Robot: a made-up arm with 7 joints. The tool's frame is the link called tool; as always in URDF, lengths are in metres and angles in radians.
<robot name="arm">
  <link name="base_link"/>
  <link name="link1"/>
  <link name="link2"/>
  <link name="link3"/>
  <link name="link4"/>
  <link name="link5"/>
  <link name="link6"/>
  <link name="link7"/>
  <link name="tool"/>
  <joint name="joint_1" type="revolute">
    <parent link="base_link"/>
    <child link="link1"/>
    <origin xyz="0.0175 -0.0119 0.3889" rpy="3.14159 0 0"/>
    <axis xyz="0 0 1"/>
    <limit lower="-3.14" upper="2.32"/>
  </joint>
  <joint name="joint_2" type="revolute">
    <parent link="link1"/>
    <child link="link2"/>
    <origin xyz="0.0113 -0.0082 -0.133" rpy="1.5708 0 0"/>
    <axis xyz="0 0 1"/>
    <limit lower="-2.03" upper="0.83"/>
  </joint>
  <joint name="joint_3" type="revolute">
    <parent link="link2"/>
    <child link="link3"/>
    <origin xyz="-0.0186 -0.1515 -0.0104" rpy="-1.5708 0 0"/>
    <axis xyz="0 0 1"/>
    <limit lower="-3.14" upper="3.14"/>
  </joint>
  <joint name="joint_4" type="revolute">
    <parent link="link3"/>
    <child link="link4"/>
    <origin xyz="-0.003 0.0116 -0.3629" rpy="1.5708 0 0"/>
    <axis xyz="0 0 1"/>
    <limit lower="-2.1" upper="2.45"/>
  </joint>
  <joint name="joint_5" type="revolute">
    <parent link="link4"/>
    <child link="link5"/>
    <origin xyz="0.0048 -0.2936 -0.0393" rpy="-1.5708 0 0"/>
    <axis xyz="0 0 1"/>
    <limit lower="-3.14" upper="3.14"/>
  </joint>
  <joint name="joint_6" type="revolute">
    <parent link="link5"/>
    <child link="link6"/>
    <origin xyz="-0.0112 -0.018 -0.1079" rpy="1.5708 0 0"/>
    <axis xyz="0 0 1"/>
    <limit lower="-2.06" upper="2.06"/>
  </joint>
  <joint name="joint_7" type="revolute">
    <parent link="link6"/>
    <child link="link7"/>
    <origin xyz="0.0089 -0.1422 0.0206" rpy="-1.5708 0 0"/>
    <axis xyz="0 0 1"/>
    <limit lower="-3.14" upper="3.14"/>
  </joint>
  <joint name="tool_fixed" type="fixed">
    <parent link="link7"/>
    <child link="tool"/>
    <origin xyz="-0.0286 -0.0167 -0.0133" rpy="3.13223 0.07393 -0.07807"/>
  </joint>
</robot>
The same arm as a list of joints. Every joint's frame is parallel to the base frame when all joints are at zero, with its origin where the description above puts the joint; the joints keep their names.
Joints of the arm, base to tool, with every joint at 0 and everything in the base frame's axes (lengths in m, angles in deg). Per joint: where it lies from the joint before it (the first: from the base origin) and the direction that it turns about. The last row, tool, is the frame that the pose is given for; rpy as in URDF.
joint_1: origin 0.0175 -0.0119 0.3889 axis -z
joint_2: origin 0.0113 0.0082 0.1330 axis +y
joint_3: origin -0.0186 -0.0104 0.1515 axis -z
joint_4: origin -0.0030 -0.0116 0.3629 axis +y
joint_5: origin 0.0048 -0.0393 0.2936 axis -z
joint_6: origin -0.0112 0.0180 0.1079 axis +y
joint_7: origin 0.0089 0.0206 0.1422 axis -z
tool: origin -0.0286 0.0167 0.0133 rpy -0.54 -4.24 4.47
Joint limits (deg, base to tool): -179.91..132.93 -116.31..47.56 -179.91..179.91 -120.32..140.37 -179.91..179.91 -118.03..118.03 -179.91..179.91

